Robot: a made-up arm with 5 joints. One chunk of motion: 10 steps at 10 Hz.
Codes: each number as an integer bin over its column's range. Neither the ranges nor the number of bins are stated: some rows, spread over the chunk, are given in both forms.
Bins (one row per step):
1: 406 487 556 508 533 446
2: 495 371 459 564 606 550
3: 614 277 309 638 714 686
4: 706 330 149 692 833 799
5: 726 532 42 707 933 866
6: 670 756 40 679 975 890
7: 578 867 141 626 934 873
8: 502 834 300 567 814 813
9: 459 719 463 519 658 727
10: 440 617 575 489 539 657
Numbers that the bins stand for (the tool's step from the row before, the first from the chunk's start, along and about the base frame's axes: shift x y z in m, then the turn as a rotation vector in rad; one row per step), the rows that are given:
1: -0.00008 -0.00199 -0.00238 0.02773 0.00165 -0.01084
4: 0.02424 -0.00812 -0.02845 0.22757 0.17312 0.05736
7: 0.01386 0.01285 -0.02897 0.15589 0.23085 0.07166
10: 0.00268 0.00309 -0.00116 0.00710 0.00508 0.02993
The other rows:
2: 0.00714 -0.00652 -0.00859 0.08855 0.04337 0.00926
3: 0.01678 -0.01019 -0.01820 0.16892 0.10510 0.03553
5: 0.02586 -0.00023 -0.03531 0.24386 0.23028 0.07031
6: 0.02132 0.00851 -0.03544 0.21345 0.25428 0.07494
8: 0.00770 0.01156 -0.01878 0.09181 0.16226 0.06007
9: 0.00422 0.00707 -0.00834 0.03968 0.07309 0.04345

